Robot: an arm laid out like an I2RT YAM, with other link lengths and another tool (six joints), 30 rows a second.
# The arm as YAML. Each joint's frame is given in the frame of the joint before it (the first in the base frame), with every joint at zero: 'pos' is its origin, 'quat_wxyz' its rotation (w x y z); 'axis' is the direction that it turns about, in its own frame. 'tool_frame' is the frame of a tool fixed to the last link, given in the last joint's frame.
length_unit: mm
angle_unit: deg
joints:
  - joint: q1
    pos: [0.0, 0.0, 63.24]
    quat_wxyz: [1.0, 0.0, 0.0, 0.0]
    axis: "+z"
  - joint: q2
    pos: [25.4, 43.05, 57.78]
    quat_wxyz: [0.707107, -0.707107, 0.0, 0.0]
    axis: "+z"
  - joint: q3
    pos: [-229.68, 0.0, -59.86]
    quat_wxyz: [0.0, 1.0, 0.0, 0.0]
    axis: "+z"
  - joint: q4
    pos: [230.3, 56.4, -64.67]
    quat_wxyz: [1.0, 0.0, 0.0, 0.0]
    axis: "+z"
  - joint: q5
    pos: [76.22, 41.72, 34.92]
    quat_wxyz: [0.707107, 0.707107, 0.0, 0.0]
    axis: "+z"
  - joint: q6
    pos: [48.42, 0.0, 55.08]
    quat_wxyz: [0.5, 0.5, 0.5, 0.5]
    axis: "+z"
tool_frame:
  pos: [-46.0, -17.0, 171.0]
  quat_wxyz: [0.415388, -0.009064, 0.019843, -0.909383]
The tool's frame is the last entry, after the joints.
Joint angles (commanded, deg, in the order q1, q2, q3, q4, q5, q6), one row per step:
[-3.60 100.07 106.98 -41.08 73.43 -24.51]
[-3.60 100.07 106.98 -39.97 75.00 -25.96]
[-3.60 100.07 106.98 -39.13 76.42 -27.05]
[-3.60 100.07 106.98 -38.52 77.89 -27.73]
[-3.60 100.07 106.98 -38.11 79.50 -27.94]
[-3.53 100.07 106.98 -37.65 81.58 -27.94]
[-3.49 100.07 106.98 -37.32 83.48 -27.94]
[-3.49 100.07 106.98 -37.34 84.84 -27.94]
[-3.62 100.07 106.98 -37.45 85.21 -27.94]
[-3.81 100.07 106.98 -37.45 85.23 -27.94]
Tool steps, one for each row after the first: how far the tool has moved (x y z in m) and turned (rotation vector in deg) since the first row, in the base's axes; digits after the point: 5 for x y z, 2 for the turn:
[-0.00322 -0.00276 0.00479 -1.18 0.36 -1.09]
[-0.00651 -0.00509 0.00879 -2.15 0.64 -2.14]
[-0.01030 -0.00734 0.01254 -3.05 0.75 -3.31]
[-0.01475 -0.00962 0.01636 -3.92 0.62 -4.67]
[-0.02035 -0.01182 0.02127 -4.99 0.24 -6.41]
[-0.02582 -0.01375 0.02553 -5.96 -0.02 -8.02]
[-0.03031 -0.01515 0.02806 -6.65 0.06 -9.18]
[-0.03222 -0.01638 0.02854 -6.84 0.19 -9.63]
[-0.03304 -0.01768 0.02858 -6.85 0.20 -9.83]

